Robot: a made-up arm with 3 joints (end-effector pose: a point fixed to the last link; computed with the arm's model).
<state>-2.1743 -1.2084 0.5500</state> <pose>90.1 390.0 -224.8 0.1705 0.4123 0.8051 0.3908</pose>
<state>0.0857 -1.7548 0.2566</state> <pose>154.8 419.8 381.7 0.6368 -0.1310 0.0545 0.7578</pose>
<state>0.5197 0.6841 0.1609</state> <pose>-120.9 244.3 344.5 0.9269 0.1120 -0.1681 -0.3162</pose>
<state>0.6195 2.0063 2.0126</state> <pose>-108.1 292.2 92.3 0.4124 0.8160 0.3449 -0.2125</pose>
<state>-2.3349 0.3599 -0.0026</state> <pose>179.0 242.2 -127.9 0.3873 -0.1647 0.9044 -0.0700</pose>
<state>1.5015 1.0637 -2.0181</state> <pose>-88.1 421.2 -1.9 0.1619 0.1295 0.8465 0.4903</pose>
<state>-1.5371 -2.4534 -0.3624</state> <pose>282.3 417.0 -78.9 0.2808 0.7656 0.1869 0.5478</pose>
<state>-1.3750 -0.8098 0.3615</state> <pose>301.7 315.8 -47.6 0.5939 0.1912 0.7015 0.3444</pose>
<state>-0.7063 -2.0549 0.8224</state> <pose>241.4 508.3 185.4 0.3732 -0.0497 0.3578 0.8545</pose>
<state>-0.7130 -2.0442 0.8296</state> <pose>242.5 508.4 182.3 0.3740 -0.0497 0.3636 0.8518</pose>
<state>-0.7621 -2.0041 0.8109</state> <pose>253.0 504.5 167.1 0.3804 -0.0206 0.3813 0.8423</pose>
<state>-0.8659 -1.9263 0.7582</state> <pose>272.3 494.6 134.2 0.3928 0.0442 0.4143 0.8198</pose>
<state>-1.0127 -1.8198 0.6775</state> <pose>291.4 477.8 84.5 0.4074 0.1317 0.4592 0.7784</pose>
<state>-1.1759 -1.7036 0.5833</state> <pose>300.2 456.0 26.8 0.4198 0.2197 0.5075 0.7197</pose>
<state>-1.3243 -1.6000 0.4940</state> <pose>296.9 433.8 -24.9 0.4281 0.2893 0.5497 0.6564</pose>
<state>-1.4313 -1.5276 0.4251</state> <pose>288.5 416.5 -60.1 0.4328 0.3335 0.5782 0.6060</pose>
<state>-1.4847 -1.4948 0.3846</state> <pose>282.8 407.2 -76.6 0.4357 0.3553 0.5900 0.5795</pose>
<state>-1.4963 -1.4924 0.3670</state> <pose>281.9 404.6 -79.8 0.4380 0.3633 0.5893 0.5735</pose>
